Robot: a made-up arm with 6 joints.
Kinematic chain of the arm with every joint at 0, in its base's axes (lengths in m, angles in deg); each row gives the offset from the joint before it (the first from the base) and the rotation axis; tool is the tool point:
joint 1: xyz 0 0 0.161 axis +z
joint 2: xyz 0 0.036 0 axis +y
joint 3: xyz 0 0 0.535 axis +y
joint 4: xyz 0 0 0.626 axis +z
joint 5: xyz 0 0 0 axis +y
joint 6: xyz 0 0 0.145 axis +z
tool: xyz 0 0 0
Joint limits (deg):
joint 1: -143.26..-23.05
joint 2: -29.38..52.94
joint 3: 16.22..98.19
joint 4: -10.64..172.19
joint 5: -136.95..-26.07
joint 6: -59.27..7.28
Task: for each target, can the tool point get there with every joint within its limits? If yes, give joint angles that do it. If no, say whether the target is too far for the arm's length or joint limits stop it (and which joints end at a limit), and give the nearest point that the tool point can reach.
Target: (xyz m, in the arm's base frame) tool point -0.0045 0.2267 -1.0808
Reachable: no: joint limits stop it (at a limit: joint 1, joint 2, joint 3, joint 4) | nearest point 0.5961 -0.2343 -0.1778 | short by 1.178 m
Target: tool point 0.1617 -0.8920 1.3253
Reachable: no: too far | nearest point 0.1412 -0.7788 1.1776 | short by 0.187 m
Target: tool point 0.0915 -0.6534 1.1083
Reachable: yes | joints -73.91 16.86 27.04 113.81 -76.87 -18.57
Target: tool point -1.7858 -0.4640 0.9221
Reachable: no: too far | nearest point -0.9342 -0.6140 0.7193 | short by 0.888 m
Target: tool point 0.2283 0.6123 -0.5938
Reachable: no: joint limits stop it (at a limit: joint 1, joint 2, joint 3, joint 4) | nearest point 0.5699 -0.2246 -0.1484 | short by 1.008 m
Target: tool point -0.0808 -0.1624 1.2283
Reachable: yes | joints -84.10 -17.45 51.92 66.96 -85.76 -46.90
